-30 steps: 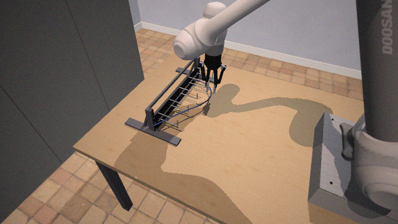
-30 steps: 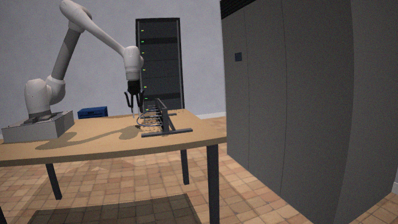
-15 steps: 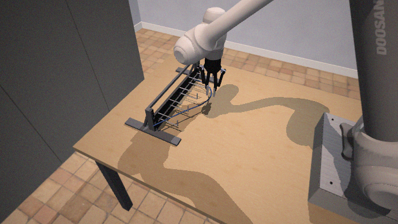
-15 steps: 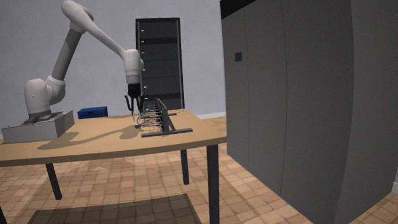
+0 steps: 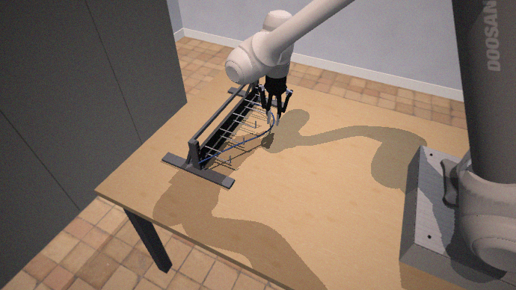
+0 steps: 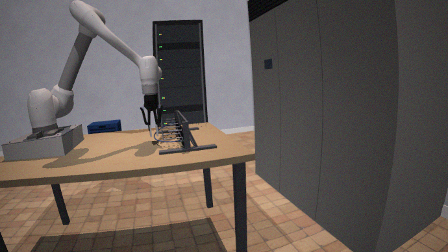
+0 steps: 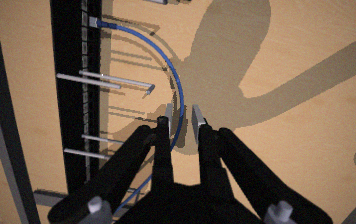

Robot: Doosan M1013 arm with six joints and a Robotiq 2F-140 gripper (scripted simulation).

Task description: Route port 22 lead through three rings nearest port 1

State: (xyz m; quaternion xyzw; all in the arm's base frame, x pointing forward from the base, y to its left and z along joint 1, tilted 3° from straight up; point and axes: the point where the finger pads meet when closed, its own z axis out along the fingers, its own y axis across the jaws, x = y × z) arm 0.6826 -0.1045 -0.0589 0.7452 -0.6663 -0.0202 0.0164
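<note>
Now: the rack 17 cm ahead of my hand, 6 cm to the left of it and 1 cm below it.
</note>
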